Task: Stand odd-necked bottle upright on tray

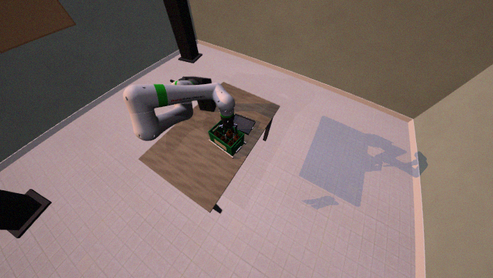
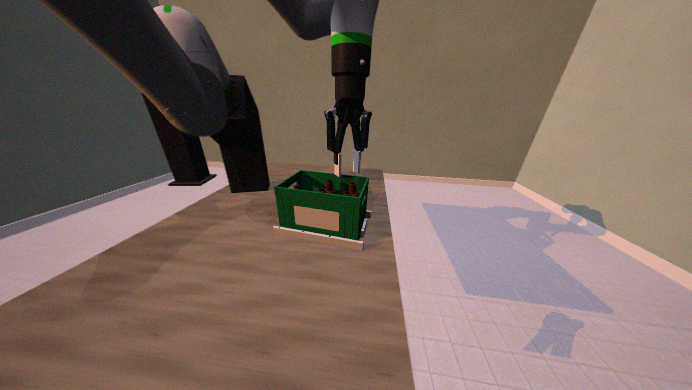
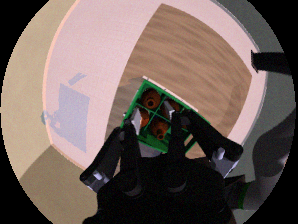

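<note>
My gripper is now 80 mm past the brown bottle, 20 mm to the right of it and 170 mm above it. Round my hand: dark tray (20 mm behind, 330 mm to the left, 240 mm below); green crate (70 mm behind, 70 mm to the left, 170 mm below).
</note>
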